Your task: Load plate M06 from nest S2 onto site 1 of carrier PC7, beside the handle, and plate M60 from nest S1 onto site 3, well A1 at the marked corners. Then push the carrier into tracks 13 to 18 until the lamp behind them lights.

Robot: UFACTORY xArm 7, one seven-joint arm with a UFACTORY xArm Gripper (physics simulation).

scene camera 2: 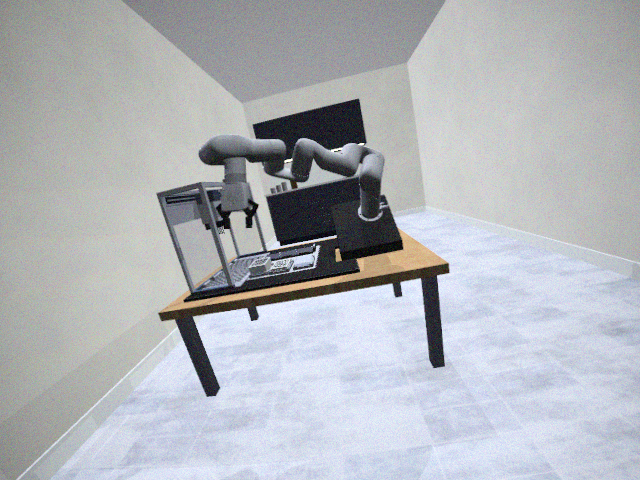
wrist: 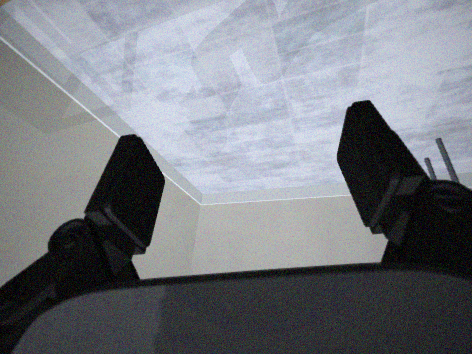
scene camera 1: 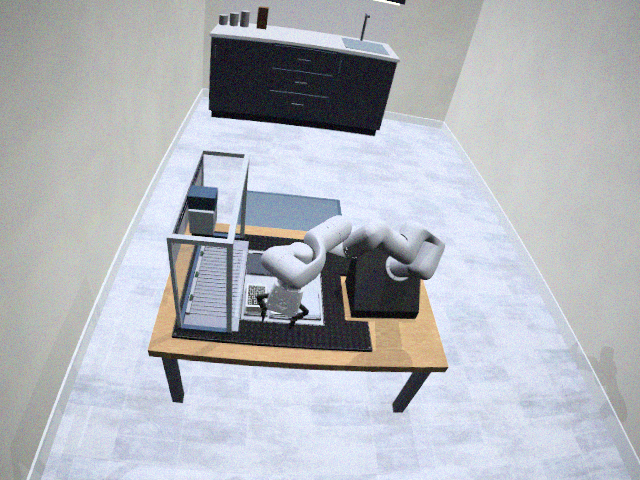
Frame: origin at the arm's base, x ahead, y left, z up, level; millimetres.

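Seen in the pictures: gripper, fingertip midpoint: (scene camera 2: 238, 228) (wrist: 243, 145) (scene camera 1: 276, 322); arm's base at its link origin: (scene camera 2: 370, 212) (scene camera 1: 398, 266).
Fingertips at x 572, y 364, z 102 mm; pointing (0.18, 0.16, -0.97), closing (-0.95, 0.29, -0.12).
Pixels of each thing's middle, then the offset from my fingertips to it. "*": a spot on its surface instead.
- tall white plate with dark wells, body centre: (scene camera 1: 256, 298) (scene camera 2: 261, 265) 242 mm down, 38 mm ahead, 311 mm right
- lower plate with a dark pattern, body centre: (scene camera 2: 281, 264) 256 mm down, 69 mm back, 294 mm right
- pale flat piece at the middle of its body: (scene camera 1: 308, 304) (scene camera 2: 303, 260) 256 mm down, 184 mm back, 289 mm right
- grey-framed enclosure at the middle of its body: (scene camera 1: 259, 242) (scene camera 2: 256, 222) 35 mm down, 29 mm ahead, 431 mm right
- blue-topped unit at a spot on its surface: (scene camera 1: 202, 206) * 144 mm up, 256 mm ahead, 420 mm right
- dark panel at the middle of its body: (scene camera 1: 281, 264) (scene camera 2: 289, 252) 260 mm down, 90 mm back, 531 mm right
My gripper (scene camera 1: 278, 321) (scene camera 2: 237, 226) (wrist: 243, 145) is open and empty, pointing down high above the table. In scene camera 1 it overlaps a white tray (scene camera 1: 310, 323). A tall white plate with dark wells (scene camera 1: 255, 295) (scene camera 2: 259, 263) stands at the tray's left. A lower plate with a dark pattern (scene camera 2: 281, 265) is beside it and is largely hidden behind the gripper in scene camera 1. A pale flat piece (scene camera 2: 303, 261) lies to its right. Labels, nests and the handle are too small to tell. The striped track deck (scene camera 1: 214, 289) (scene camera 2: 237, 273) lies left of the tray. No lit lamp can be made out.
A grey-framed enclosure (scene camera 1: 230, 289) (scene camera 2: 214, 240) stands over the track deck, with a blue-topped unit (scene camera 1: 202, 206) near its back. A dark panel (scene camera 1: 255, 263) (scene camera 2: 293, 252) lies at the tray's rear. The arm's black base (scene camera 1: 382, 294) (scene camera 2: 367, 232) stands at the table's right.
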